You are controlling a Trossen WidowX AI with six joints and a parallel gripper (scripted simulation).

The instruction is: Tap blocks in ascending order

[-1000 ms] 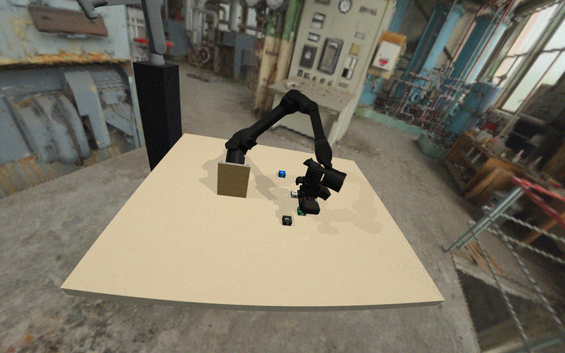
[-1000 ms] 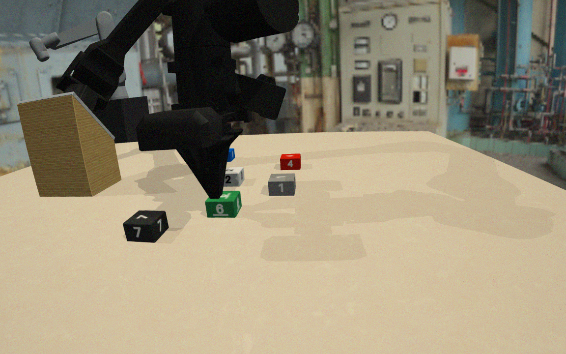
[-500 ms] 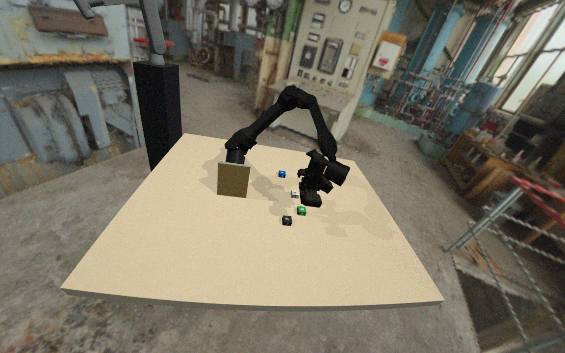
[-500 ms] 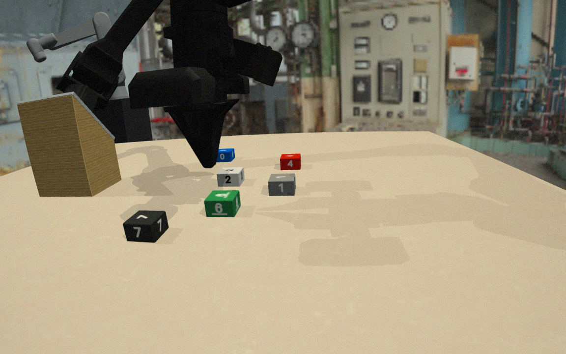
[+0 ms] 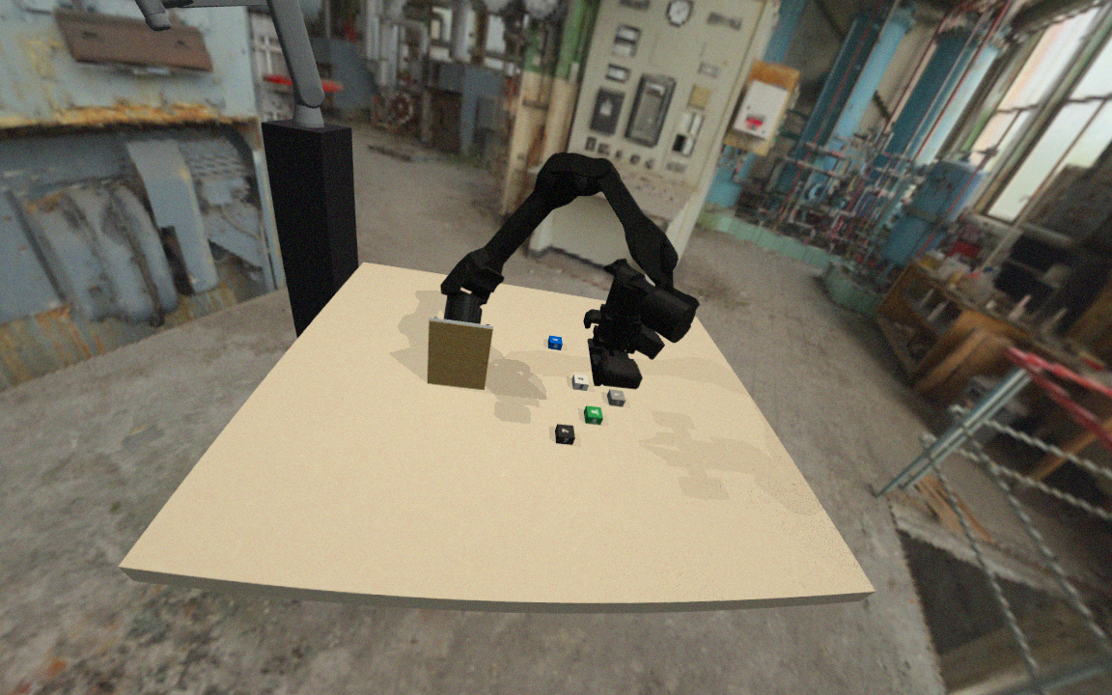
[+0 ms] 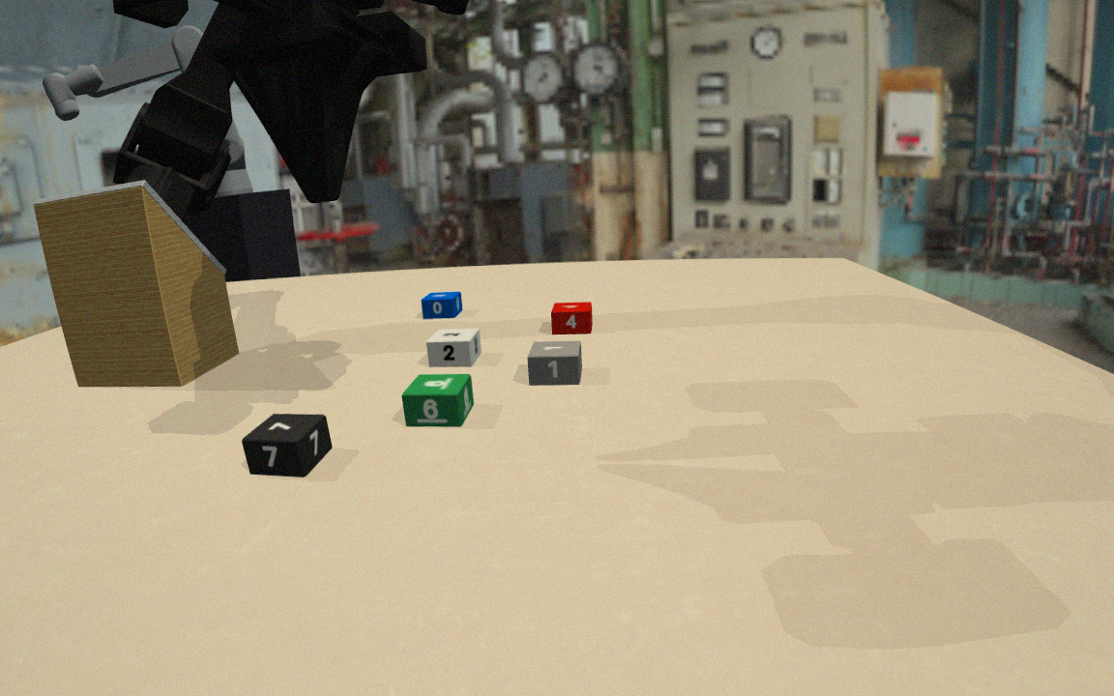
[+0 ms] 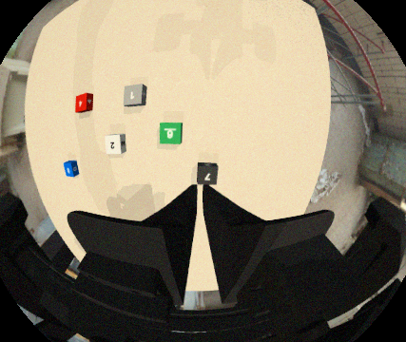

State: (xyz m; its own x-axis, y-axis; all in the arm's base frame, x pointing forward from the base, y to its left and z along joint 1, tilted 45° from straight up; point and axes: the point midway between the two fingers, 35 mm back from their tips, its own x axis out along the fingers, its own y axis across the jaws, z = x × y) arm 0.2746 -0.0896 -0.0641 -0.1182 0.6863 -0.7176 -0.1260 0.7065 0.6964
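Right now my gripper tip is 120 mm above the black block, 30 mm past it and 20 mm to the left of it. From my gripper tip the other things lie so: white block: 140 mm to the left, 120 mm below; green block: 120 mm below, 40 mm to the left, 30 mm ahead; grey block: 120 mm below, 110 mm to the left, 80 mm ahead.
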